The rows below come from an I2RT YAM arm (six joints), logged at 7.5 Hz.
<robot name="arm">
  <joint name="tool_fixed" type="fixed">
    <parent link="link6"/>
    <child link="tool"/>
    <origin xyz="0 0 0" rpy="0 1.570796 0"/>
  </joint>
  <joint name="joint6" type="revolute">
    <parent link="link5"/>
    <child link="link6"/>
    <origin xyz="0.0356 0 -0.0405" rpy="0 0 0"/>
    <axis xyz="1 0 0"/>
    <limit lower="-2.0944" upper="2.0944"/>
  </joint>
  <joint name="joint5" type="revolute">
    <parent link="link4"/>
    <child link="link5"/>
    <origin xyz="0.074 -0.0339 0.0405" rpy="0 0 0"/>
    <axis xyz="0 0 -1"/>
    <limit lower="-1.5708" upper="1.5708"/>
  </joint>
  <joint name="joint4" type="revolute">
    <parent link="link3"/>
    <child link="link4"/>
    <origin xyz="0.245 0.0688 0.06" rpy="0 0 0"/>
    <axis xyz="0 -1 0"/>
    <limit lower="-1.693" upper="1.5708"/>
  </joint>
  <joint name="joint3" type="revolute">
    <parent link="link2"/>
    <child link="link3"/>
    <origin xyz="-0.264 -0.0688 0" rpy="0 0 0"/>
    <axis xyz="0 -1 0"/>
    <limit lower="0" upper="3.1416"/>
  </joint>
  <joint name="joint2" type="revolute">
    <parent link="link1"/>
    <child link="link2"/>
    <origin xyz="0.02 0.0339 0.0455" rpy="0 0 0"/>
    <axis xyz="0 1 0"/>
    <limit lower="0" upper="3.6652"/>
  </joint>
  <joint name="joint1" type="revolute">
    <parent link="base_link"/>
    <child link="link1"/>
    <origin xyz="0 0 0.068" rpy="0 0 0"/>
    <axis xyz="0 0 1"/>
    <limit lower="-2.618" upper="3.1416"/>
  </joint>
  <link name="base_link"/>
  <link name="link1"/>
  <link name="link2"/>
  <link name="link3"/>
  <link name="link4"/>
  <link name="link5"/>
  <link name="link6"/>
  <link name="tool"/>
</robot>
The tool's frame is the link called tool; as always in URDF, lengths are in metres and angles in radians.
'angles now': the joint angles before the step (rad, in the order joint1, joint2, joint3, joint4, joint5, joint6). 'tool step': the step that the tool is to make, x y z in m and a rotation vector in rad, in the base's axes. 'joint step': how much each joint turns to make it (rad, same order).
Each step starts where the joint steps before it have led.
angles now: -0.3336 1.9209 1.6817 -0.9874 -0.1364 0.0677
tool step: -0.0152 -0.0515 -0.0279 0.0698 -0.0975 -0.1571
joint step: -0.1404 0.0008 -0.1234 0.1963 -0.0888 0.0546
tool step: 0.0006 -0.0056 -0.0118 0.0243 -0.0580 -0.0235
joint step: -0.0149 0.0026 -0.0538 0.1037 -0.0401 0.0292
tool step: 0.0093 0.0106 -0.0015 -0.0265 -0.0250 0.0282
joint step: 0.0345 0.0038 -0.0073 0.0454 0.0138 -0.0001
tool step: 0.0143 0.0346 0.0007 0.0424 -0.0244 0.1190
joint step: 0.0861 0.0001 0.0002 0.0037 -0.0584 -0.0059
